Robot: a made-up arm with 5 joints.
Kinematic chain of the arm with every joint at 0, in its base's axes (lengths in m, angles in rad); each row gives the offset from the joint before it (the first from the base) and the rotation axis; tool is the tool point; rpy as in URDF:
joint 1: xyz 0.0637 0 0.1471 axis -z
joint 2: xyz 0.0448 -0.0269 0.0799 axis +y
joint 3: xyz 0.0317 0 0.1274 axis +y
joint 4: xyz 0.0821 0 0.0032 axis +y
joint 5: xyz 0.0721 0.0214 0 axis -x
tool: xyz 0 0 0 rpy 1.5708 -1.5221 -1.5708
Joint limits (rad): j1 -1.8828..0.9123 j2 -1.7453..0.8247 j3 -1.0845..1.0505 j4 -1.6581..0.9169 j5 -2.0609..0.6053
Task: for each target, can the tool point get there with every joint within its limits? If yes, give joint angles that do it. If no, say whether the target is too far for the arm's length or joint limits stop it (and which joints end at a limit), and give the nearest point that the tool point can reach.
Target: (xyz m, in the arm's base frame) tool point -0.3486 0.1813 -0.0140
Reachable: no: too far | nearest point -0.1354 0.0875 0.2084 | short by 0.322 m
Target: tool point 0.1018 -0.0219 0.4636
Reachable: yes | joints 0.3959 -0.8943 -0.1879 0.1434 -1.0591
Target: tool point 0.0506 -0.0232 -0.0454
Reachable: no: joint limits stop it (at a limit: joint 1, joint 2, joint 3) | nearest point 0.1243 -0.0873 0.1464 | short by 0.215 m
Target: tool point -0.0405 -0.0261 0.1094
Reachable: no: joint limits stop it (at a limit: joint 2, joint 3, joint 4) | nearest point -0.1123 -0.0441 0.1879 | short by 0.108 m
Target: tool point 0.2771 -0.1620 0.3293
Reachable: yes | joints 0.6286 0.3359 -0.4293 0.3515 -1.4011
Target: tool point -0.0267 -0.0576 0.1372
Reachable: no: joint limits stop it (at a limit: joint 2, joint 3, joint 4) | nearest point -0.0893 -0.0975 0.1879 | short by 0.090 m
